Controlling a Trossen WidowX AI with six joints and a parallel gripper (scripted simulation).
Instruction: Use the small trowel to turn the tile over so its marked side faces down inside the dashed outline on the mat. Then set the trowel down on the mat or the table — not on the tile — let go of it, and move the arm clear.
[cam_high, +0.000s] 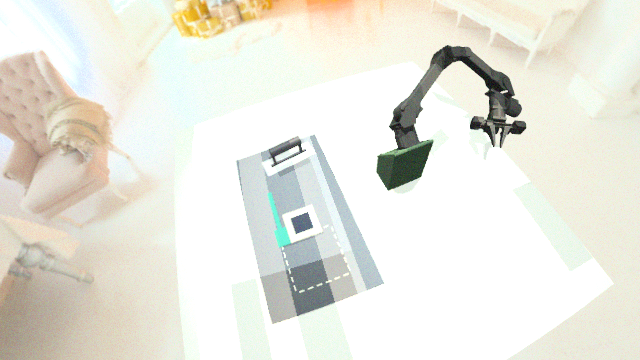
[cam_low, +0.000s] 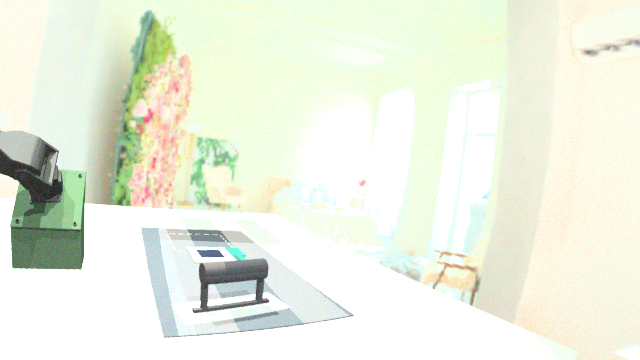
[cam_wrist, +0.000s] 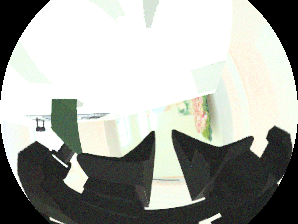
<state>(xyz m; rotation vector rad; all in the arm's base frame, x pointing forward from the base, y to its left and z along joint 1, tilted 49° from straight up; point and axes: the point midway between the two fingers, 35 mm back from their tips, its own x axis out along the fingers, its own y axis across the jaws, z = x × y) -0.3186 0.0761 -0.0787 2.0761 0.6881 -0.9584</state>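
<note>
Now: gripper tip 650 mm short of the trowel, 410 mm to the left of it and 80 mm above it. Also, from my gripper tip: teal l-shaped strip (760 mm ahead, 170 mm to the right, 110 mm below); then tile (690 mm ahead, 130 mm to the right, 110 mm below); then grey mat (690 mm ahead, 180 mm to the right, 140 mm below).
</note>
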